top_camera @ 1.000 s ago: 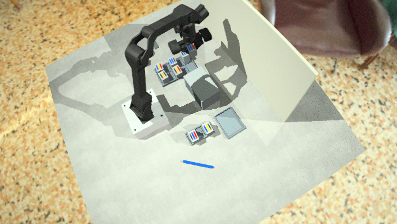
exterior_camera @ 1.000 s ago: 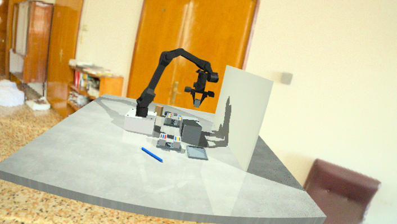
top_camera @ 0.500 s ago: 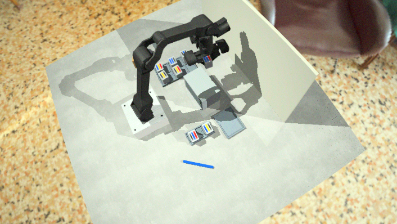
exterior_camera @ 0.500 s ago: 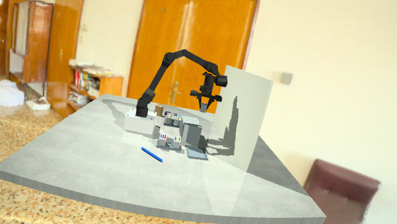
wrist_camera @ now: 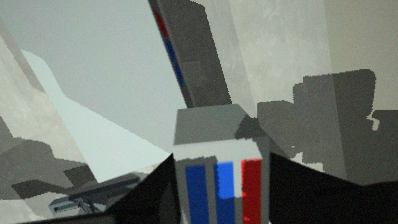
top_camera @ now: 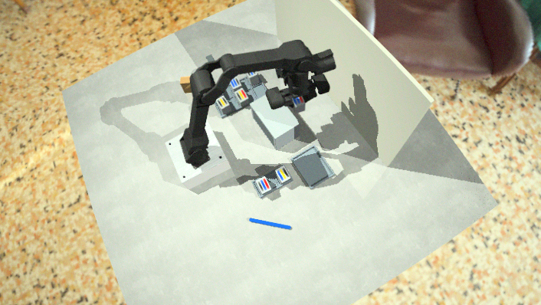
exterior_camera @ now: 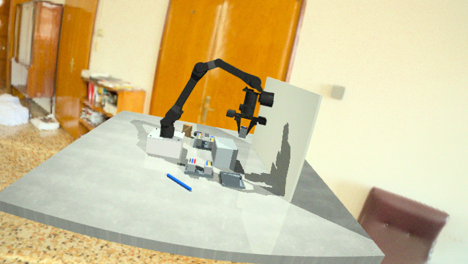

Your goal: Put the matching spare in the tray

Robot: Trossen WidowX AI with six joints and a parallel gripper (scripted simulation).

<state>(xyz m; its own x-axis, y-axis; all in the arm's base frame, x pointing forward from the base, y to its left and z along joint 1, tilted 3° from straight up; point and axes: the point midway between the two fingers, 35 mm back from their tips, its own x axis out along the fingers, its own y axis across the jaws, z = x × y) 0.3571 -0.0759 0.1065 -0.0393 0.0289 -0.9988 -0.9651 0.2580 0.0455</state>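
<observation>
My gripper tip is 4 cm past the grey tray, 15 cm to the left of it and 17 cm above it. Round my gripper tip: tall wall panel (18 cm ahead, 5 cm to the left, 5 cm above); blue pen (28 cm behind, 23 cm to the right, 16 cm below); mounted unit (6 cm behind, 6 cm to the left, 12 cm below).
</observation>
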